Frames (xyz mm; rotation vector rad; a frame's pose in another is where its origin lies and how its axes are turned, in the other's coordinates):
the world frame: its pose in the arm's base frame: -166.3 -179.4 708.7 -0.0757 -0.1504 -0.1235
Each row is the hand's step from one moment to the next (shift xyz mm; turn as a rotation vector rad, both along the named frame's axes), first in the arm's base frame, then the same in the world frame.
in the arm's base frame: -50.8 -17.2 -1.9 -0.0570 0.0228 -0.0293
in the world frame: -48.1 -23.4 4.0 -0.0631 0.0172 -0.0187
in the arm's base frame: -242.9 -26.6 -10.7 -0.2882 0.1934 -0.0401
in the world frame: -236.9 -56.8 22.3 -0.3116 0.1571 0.0185
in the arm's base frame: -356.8 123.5 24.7 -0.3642 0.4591 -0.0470
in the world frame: -360.7 74.8 86.4 -0.4182 0.4107 0.0451
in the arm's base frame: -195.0 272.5 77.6 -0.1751 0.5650 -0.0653
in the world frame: -211.2 239.5 127.7 -0.2479 0.5409 0.0086
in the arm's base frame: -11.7 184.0 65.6 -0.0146 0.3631 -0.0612
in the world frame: -22.9 176.3 81.9 -0.0662 0.3615 -0.0276
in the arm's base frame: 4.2 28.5 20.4 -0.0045 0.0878 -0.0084
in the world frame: 3.9 27.4 21.9 -0.0160 0.0869 -0.0002
